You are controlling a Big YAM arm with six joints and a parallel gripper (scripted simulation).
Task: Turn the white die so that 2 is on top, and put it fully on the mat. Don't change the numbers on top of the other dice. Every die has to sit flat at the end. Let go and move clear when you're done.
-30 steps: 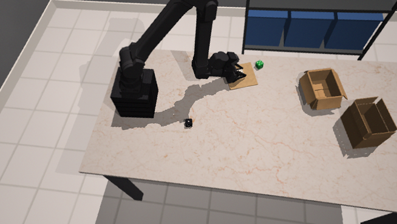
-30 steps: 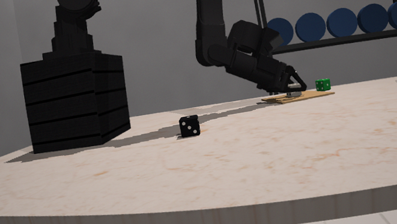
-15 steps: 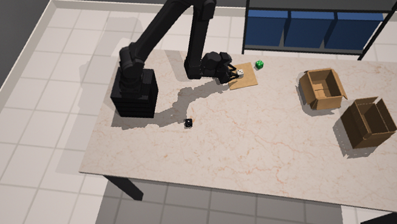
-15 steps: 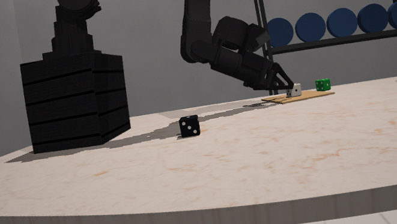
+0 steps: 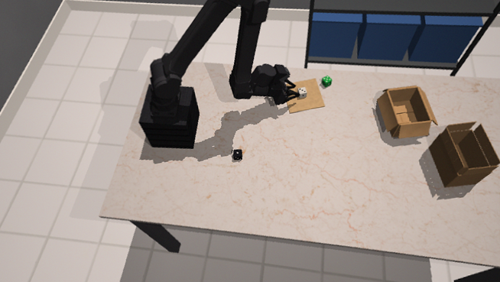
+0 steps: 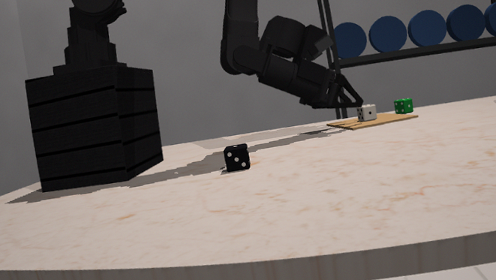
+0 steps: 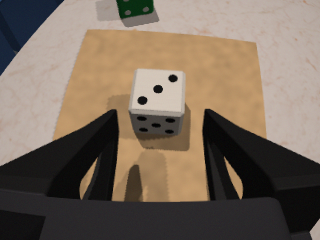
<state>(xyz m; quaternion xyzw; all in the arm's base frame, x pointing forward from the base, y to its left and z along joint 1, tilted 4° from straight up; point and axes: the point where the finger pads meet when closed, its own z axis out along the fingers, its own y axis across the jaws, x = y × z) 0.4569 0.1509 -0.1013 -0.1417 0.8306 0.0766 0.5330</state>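
Now: the mat 4 cm below my hand, 3 cm ahead of it and 1 cm to the left of it. Also, from my hand: black die (26 cm to the right, 21 cm behind, 3 cm below); green die (13 cm ahead, 7 cm to the left, 3 cm below).
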